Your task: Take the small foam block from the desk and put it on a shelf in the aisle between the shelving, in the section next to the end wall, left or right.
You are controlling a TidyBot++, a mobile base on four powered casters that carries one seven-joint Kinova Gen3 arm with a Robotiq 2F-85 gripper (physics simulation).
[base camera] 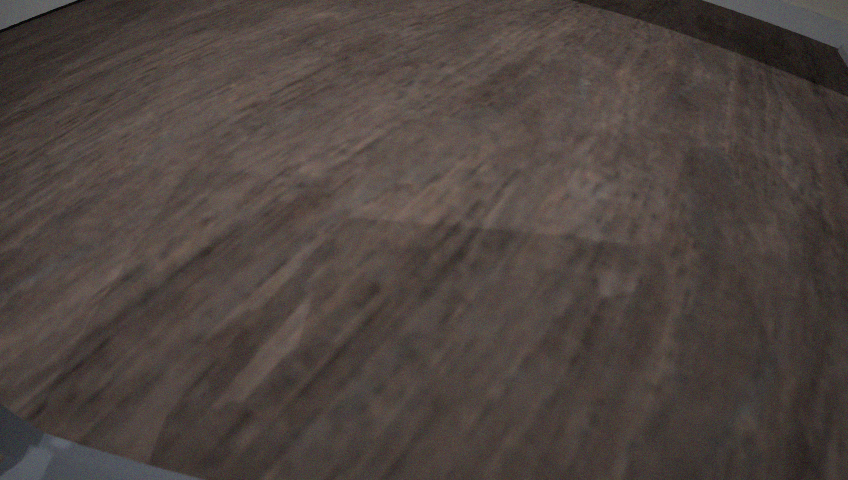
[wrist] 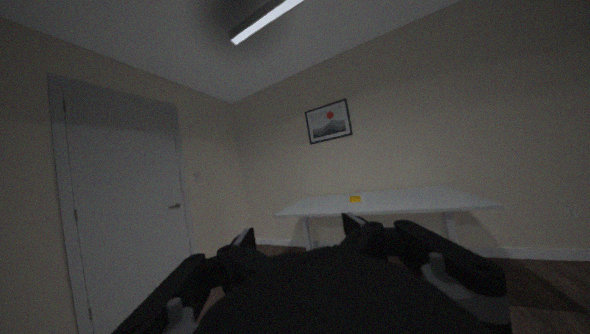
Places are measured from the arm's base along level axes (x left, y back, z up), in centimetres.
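Pixels of known places: gripper, fingertip midpoint: (wrist: pixel 299 230).
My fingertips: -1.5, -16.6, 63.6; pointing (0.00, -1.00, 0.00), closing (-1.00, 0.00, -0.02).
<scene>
Behind a point stands the place of what it marks, as x, y, z.
A small yellow block (wrist: pixel 355 199) {-58.6, -146.7, 34.7} lies on the white desk (wrist: pixel 400 204) {-79.8, -116.2, 32.4}, near the desk's left part, in the wrist view. The desk stands against the right-hand wall, some way off across the room. My gripper (wrist: pixel 299 230) {-1.5, -16.6, 63.6} is open, with its two fingertips wide apart and no thing between them. The block appears beyond and a little above the right fingertip, far from it. The shelving does not show in either view.
A closed door (wrist: pixel 125 210) {147.7, -146.9, 59.2} with a handle is at the left in the wrist view. A framed picture (wrist: pixel 328 121) {-62.0, -199.4, 125.2} hangs on the wall above the desk. In the base camera view, wooden floor (base camera: pixel 416 178) {4.6, -54.7, -39.6} stretches ahead, with pale wall base (base camera: pixel 773 20) {-115.2, -171.3, -38.2} at the top right.
</scene>
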